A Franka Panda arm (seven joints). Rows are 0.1 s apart.
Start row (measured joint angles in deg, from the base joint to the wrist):
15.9 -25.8 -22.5 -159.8 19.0 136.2 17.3
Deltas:
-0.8 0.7 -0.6 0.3 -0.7 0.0 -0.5
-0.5 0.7 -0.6 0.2 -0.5 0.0 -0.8
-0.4 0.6 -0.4 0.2 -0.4 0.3 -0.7
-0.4 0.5 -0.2 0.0 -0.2 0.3 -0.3
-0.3 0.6 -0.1 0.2 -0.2 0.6 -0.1
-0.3 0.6 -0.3 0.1 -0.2 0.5 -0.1
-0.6 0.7 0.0 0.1 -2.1 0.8 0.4
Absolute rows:
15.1 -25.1 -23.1 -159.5 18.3 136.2 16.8
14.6 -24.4 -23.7 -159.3 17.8 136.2 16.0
14.2 -23.8 -24.1 -159.1 17.4 136.5 15.3
13.8 -23.3 -24.3 -159.1 17.2 136.8 15.0
13.5 -22.7 -24.4 -158.9 17.0 137.4 14.9
13.2 -22.1 -24.7 -158.8 16.8 137.9 14.8
12.6 -21.4 -24.7 -158.7 14.7 138.7 15.2

